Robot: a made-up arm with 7 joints.
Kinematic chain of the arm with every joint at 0, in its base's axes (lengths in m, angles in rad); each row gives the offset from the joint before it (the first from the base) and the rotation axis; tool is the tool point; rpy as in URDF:
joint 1: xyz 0 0 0.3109 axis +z
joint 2: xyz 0 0 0 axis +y
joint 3: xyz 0 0 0.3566 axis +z
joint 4: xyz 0.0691 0 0 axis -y
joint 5: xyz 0.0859 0 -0.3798 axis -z
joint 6: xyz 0 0 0 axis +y
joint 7: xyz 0.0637 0 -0.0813 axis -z
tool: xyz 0 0 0 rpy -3.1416 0 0
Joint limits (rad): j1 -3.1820..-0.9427 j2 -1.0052..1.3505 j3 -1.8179..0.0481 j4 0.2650..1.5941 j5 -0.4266..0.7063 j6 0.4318..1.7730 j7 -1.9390..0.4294
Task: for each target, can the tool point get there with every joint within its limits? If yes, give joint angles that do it. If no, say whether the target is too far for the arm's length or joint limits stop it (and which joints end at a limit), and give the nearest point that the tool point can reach.
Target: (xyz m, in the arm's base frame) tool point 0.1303 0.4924 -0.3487
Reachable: no: joint limits stop it (at a limit: joint 1, joint 2) | nearest point -0.1037 0.2840 -0.0202 | short by 0.454 m
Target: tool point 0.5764 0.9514 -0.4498
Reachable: no: too far | nearest point 0.2886 0.5107 0.3060 | short by 0.921 m
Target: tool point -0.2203 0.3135 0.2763
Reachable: yes | joints -2.5827 0.9459 -1.4486 0.6156 -0.1869 1.0304 -1.0539
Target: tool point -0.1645 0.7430 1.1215
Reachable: no: too far | nearest point -0.1074 0.4851 0.8401 | short by 0.386 m
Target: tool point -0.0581 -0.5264 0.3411
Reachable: yes | joints -1.1153 0.2820 -0.5912 1.0131 -0.0318 0.9201 0.0748
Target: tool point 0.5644 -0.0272 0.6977
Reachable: no: joint limits stop it (at a limit: joint 1, joint 3, joint 5, joint 6) | nearest point 0.2777 -0.2413 0.7029 | short by 0.358 m
